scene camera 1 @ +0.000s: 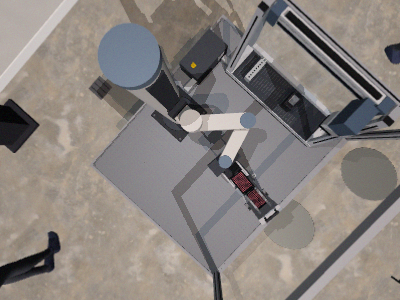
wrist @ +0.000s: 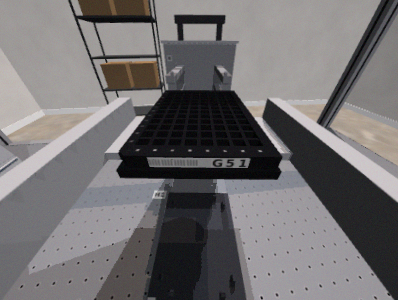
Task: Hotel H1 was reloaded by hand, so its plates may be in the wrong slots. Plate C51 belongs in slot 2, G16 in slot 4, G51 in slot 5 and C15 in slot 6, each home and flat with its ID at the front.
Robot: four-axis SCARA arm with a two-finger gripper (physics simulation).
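Frame: origin at the arm's base, x ahead, y left, z up, level; millimetres.
Where they show: gripper, between the fingertips: [scene camera 1: 241,180] [wrist: 199,110].
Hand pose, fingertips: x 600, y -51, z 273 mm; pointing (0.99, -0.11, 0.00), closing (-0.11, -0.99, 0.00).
Observation:
After its pixels a point has its place.
Plate G51 [scene camera 1: 241,182] @(z 269, x 610, y -57 mm) [wrist: 200,125] @(z 270, x 582, y -50 mm) is black with a grid top; it looks level, and its ID faces the wrist camera. My gripper [scene camera 1: 239,178] @(z 273, x 600, y -51 mm) [wrist: 199,110] @(z 273, x 600, y -51 mm) is shut on G51, with one finger at each side. G51 is held on the arm side of hotel H1 [scene camera 1: 264,219] @(z 322, x 835, y -123 mm) [wrist: 200,57] @(z 295, x 824, y -79 mm), whose back panel and upper side ledges show behind it in the wrist view. Another plate [scene camera 1: 256,198] @(z 226, x 759, y -68 mm) with a red top shows in the hotel; its ID cannot be read. G51 hides the hotel's lower slots in the wrist view.
A dark low base [wrist: 195,240] @(z 73, x 582, y -44 mm) lies below G51, beside the H1 tag [wrist: 159,194] @(z 13, x 716, y 35 mm). A dark box [scene camera 1: 205,52] @(z 128, x -117, y 417 mm) with a yellow mark stands near the arm's column [scene camera 1: 130,55] @(z 895, x 4, y 3 mm). A framed machine [scene camera 1: 332,55] @(z 521, x 445, y 636 mm) with a dark bed stands at the upper right.

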